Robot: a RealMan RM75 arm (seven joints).
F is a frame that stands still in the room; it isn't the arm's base.
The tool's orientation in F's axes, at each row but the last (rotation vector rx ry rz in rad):
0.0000, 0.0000, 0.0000
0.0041, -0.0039, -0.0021
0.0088, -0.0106, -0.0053
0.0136, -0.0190, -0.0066
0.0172, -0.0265, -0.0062
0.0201, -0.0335, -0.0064
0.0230, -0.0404, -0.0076
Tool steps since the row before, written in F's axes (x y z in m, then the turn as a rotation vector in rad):
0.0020, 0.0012, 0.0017, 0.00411, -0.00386, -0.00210
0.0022, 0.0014, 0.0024, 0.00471, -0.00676, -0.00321
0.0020, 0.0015, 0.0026, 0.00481, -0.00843, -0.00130
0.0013, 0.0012, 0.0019, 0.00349, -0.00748, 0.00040
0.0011, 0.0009, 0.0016, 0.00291, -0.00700, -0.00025
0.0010, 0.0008, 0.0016, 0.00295, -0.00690, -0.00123
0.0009, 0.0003, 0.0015, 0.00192, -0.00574, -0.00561
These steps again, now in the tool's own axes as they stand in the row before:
0.0020, 0.0012, 0.0017, 0.00411, -0.00386, -0.00210
0.0022, 0.0014, 0.0024, 0.00471, -0.00676, -0.00320
0.0020, 0.0015, 0.0026, 0.00484, -0.00842, -0.00128
0.0013, 0.0012, 0.0019, 0.00355, -0.00745, 0.00043
0.0011, 0.0009, 0.0016, 0.00295, -0.00699, -0.00021
0.0010, 0.0008, 0.0015, 0.00295, -0.00691, -0.00119
0.0010, 0.0003, 0.0015, 0.00174, -0.00585, -0.00555

